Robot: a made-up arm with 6 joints.
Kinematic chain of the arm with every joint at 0, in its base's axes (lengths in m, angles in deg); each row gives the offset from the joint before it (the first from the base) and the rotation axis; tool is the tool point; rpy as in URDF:
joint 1: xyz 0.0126 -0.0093 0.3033 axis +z
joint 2: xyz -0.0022 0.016 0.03 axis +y
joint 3: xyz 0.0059 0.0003 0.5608 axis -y
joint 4: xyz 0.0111 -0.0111 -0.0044 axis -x
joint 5: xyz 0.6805 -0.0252 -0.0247 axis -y
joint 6: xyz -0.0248 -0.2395 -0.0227 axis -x
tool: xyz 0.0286 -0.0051 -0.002 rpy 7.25 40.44 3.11
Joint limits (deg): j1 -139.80..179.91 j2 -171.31..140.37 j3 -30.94..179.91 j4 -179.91..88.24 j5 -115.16..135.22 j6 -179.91..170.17
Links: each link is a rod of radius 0.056 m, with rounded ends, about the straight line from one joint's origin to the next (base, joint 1, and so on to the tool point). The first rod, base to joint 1, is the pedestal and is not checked.
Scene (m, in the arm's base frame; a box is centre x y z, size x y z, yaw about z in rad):
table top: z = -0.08
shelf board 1: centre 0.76 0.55 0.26 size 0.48 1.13 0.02 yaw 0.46
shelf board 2: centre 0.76 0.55 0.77 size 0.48 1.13 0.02 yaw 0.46
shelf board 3: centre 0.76 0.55 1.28 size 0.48 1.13 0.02 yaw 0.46
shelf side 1: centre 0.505 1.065 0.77 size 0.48 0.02 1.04 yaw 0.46
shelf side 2: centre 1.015 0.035 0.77 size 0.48 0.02 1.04 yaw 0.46
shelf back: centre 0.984 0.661 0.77 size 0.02 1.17 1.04 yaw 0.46
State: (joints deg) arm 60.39 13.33 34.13 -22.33 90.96 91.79
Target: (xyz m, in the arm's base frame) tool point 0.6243 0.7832 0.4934
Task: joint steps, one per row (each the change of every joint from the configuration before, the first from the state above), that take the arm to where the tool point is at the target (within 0.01 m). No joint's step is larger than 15 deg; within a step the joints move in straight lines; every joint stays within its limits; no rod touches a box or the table.
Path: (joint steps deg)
1: 6.80 -14.91 -12.98 -5.94 -0.16 0.20
2: 6.79 -14.91 -12.98 -5.93 -0.16 0.19
3: 5.04 8.57 -12.26 -4.55 -0.28 -0.01
4: 5.04 8.56 -12.25 -4.55 -0.28 -0.01
5: -6.31 11.18 12.53 5.30 0.17 -0.13
6: -6.30 11.18 12.52 5.30 0.17 -0.14
7: -6.31 11.17 12.52 5.30 0.17 -0.14

